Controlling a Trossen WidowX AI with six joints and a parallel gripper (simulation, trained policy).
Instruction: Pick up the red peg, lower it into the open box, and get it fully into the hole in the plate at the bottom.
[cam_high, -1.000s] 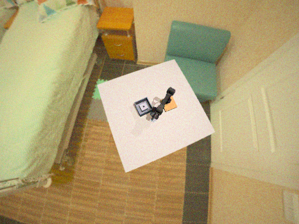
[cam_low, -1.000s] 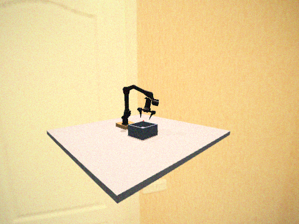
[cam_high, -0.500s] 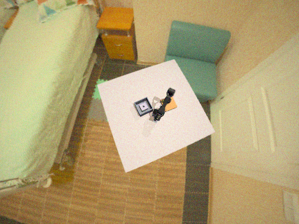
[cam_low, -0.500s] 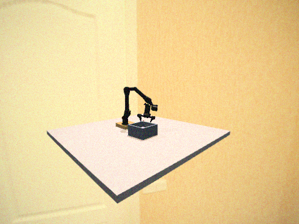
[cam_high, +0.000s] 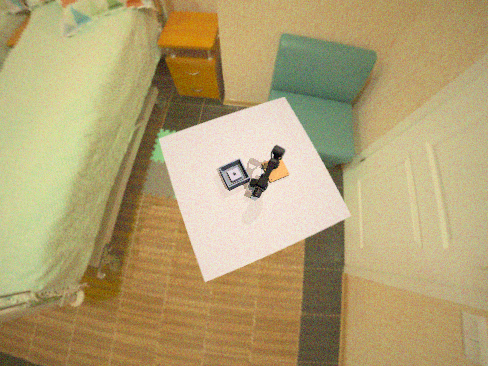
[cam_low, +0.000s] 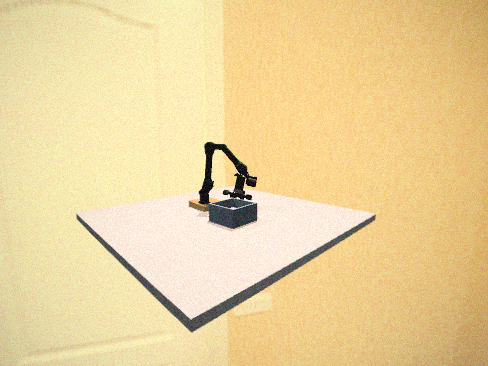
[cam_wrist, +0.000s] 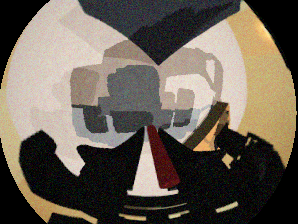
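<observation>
The dark box is 170 mm ahead of my gripper tip, 150 mm to the right of it and 20 mm above it. Also, from my gripper tip: red peg: 30 mm above.
</observation>
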